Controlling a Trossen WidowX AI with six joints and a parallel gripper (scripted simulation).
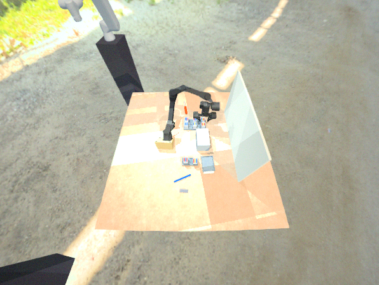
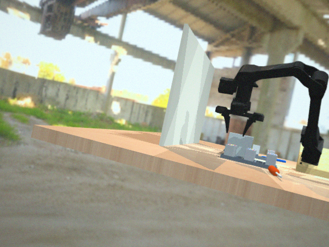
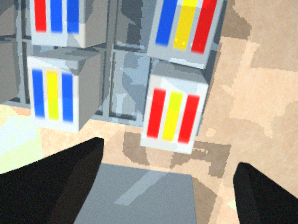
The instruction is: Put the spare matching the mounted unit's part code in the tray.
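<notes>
Now: the grey spare block 50 mm below my gripper tip. The rest, counted from my gripper tip: white panel 260 mm ahead, 130 mm above, 120 mm to the right; grey mounted unit 150 mm to the right, 40 mm below; light-blue tray 350 mm to the right, 90 mm below, 70 mm ahead.
</notes>
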